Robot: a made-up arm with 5 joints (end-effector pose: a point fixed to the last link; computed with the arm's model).
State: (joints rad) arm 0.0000 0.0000 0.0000 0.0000 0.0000
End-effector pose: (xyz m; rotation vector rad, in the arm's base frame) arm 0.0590 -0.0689 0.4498 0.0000 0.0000 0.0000
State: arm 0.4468 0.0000 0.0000 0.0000 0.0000
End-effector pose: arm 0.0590 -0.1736 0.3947 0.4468 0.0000 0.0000
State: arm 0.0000 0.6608 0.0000 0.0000 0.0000
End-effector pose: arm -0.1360 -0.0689 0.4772 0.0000 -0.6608 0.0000
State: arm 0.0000 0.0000 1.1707 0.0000 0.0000
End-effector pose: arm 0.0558 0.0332 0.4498 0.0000 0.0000 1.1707
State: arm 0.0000 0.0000 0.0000 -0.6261 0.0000
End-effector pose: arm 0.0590 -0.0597 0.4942 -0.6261 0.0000 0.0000
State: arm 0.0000 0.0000 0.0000 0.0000 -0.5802
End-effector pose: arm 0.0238 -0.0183 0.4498 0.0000 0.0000 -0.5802
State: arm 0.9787 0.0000 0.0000 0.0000 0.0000
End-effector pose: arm 0.0590 -0.2524 0.2787 0.9787 0.0000 0.0000
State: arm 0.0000 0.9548 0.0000 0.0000 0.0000
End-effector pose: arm -0.2199 -0.0689 0.4477 0.0000 -0.9548 0.0000
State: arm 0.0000 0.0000 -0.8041 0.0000 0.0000
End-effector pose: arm -0.0001 -0.1106 0.4498 0.0000 0.0000 -0.8041
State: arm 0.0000 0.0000 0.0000 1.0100 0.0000
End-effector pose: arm 0.0590 -0.0279 0.3916 1.0100 0.0000 0.0000
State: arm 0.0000 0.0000 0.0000 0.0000 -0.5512
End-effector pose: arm 0.0248 -0.0212 0.4498 0.0000 0.0000 -0.5512
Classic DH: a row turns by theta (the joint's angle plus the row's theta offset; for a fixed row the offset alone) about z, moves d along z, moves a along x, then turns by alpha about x. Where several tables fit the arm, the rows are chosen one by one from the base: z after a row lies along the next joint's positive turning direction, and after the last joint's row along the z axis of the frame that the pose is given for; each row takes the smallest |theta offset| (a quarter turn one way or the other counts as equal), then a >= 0, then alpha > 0; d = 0 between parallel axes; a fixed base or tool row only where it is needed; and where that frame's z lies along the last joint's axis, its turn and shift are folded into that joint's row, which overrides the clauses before.
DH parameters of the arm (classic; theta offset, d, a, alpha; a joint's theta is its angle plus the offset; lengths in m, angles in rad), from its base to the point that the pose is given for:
base (fixed): 1.5708 0.1919 0 1.5708
joint 1: -1.5708 -0.0784 0.0127 1.5708
joint 2: 1.5708 0.0203 0.0588 -1.5708
joint 3: 1.5708 0.2786 0.0246 1.5708
joint 4: 0 0.1458 0.0111 -1.5708
joint 5: -0.673 0 -0.1078 0
tool (fixed): -0.8978 -0.008 0 0

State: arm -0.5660 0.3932 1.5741 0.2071 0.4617
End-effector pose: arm -0.0598 0.2303 0.3621 -0.5419 0.4636 2.0180
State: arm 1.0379 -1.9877 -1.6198 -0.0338 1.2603
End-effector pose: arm 0.1737 -0.0113 -0.0602 0.3058 1.8424 0.7892
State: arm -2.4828 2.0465 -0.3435 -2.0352 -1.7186
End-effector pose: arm -0.3123 0.0529 0.2317 -0.9576 2.7753 -0.6847
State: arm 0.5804 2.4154 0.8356 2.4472 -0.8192
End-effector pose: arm -0.3164 0.1234 0.0523 0.9771 -0.5398 1.2394
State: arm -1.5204 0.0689 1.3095 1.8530 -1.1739
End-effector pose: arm -0.0512 0.3106 0.1817 -0.5600 1.2990 -1.0785
